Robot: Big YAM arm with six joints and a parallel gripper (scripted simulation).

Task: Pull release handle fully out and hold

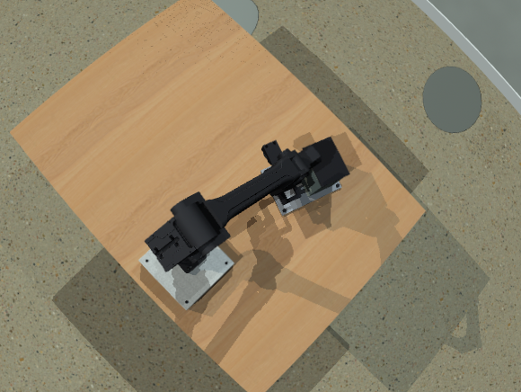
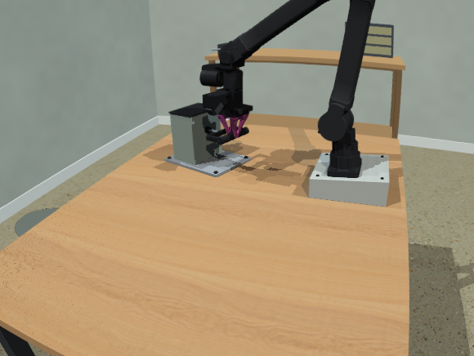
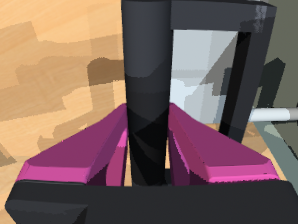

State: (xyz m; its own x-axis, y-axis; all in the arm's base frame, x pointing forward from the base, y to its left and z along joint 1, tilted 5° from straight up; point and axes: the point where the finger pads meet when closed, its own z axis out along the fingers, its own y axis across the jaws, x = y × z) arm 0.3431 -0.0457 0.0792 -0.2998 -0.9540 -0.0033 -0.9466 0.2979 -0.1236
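The release handle grip is 50 mm ahead of my hand and 20 mm to the right of it. The rest, counted from my hand: grey baseplate 120 mm ahead, 110 mm below, 40 mm to the right.
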